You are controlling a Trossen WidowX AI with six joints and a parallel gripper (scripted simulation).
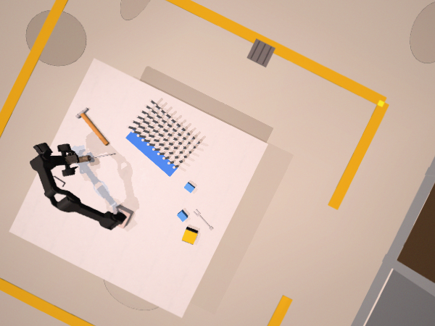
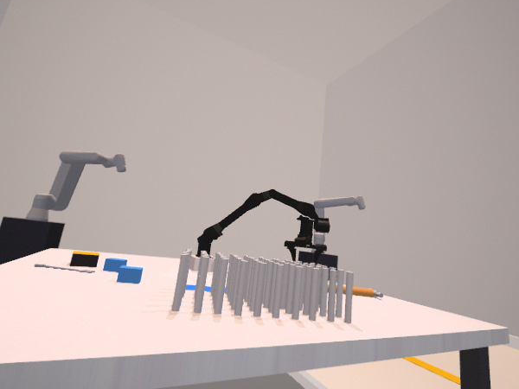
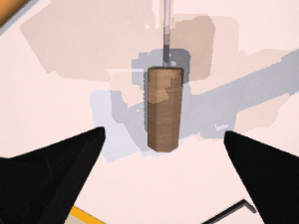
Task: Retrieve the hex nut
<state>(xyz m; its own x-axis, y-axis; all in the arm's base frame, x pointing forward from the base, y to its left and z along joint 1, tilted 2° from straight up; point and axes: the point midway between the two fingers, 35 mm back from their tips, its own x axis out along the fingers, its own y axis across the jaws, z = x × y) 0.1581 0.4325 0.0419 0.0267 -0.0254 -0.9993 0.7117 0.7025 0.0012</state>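
Now: the screwdriver 70 mm ahead of my gripper tip, 80 mm to the right of it and 60 mm below it. The rest, counted from my gripper tip: blue taped strip 290 mm ahead, 350 mm to the right, 80 mm below; black hex key 210 mm behind, 40 mm to the left, 70 mm below; grey wrench 110 mm ahead, 890 mm to the right, 70 mm below.
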